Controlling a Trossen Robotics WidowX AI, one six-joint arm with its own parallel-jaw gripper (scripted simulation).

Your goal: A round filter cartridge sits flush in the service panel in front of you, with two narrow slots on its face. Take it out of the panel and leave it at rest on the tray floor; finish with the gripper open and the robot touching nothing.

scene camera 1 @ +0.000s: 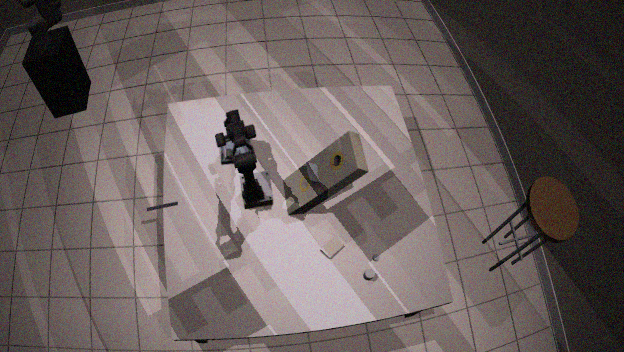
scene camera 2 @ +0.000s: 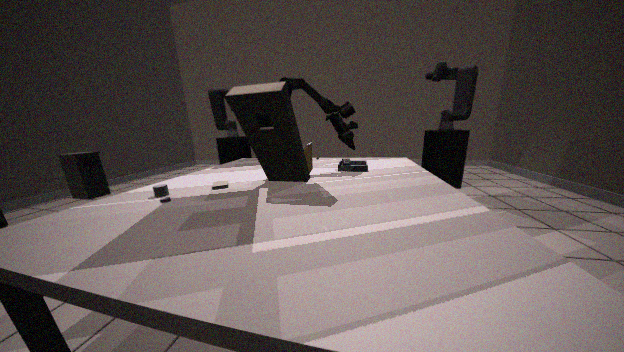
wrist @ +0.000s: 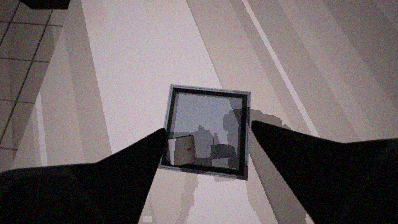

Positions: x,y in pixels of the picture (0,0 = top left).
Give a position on a square tray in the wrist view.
219,119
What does my gripper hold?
Nothing.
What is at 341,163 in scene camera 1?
A service panel.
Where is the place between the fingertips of my gripper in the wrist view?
208,128
